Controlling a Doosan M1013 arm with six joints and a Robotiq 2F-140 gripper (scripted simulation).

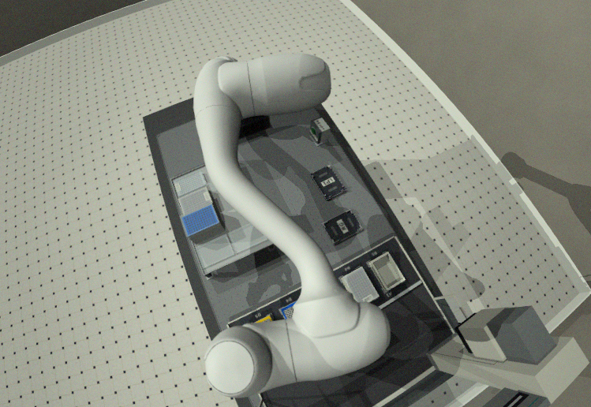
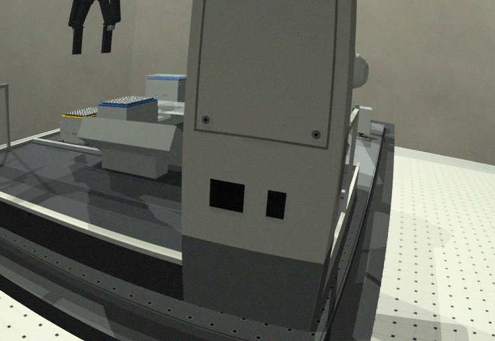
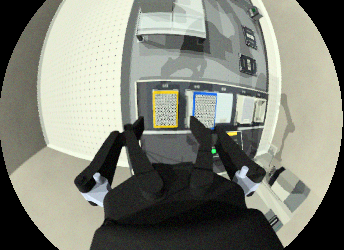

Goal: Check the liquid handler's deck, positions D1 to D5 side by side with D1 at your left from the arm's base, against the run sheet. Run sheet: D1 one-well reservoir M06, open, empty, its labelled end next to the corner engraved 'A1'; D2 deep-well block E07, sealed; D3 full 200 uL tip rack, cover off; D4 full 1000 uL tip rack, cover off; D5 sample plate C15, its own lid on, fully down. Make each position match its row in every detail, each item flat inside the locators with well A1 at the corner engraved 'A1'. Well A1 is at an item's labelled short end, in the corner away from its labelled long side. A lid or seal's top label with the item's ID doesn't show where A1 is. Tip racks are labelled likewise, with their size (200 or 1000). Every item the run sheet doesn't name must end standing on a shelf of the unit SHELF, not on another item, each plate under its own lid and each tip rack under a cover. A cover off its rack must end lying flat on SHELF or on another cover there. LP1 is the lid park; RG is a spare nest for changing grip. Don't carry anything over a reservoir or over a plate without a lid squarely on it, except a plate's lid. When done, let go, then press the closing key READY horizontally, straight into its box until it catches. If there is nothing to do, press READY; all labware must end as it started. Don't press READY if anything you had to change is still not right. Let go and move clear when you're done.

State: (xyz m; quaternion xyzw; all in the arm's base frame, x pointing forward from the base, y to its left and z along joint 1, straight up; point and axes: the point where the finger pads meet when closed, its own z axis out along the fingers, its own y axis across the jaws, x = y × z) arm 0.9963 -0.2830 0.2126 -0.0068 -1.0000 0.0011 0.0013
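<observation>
My hand is 18 cm above the yellow-rimmed tip rack, 1 cm to the right of it and 1 cm short of it. Round my hand: flat lid 25 cm to the left, 21 cm below; then white well plate 25 cm to the left, 22 cm below; then blue-rimmed tip rack 16 cm below, 13 cm to the left, 1 cm ahead.
</observation>
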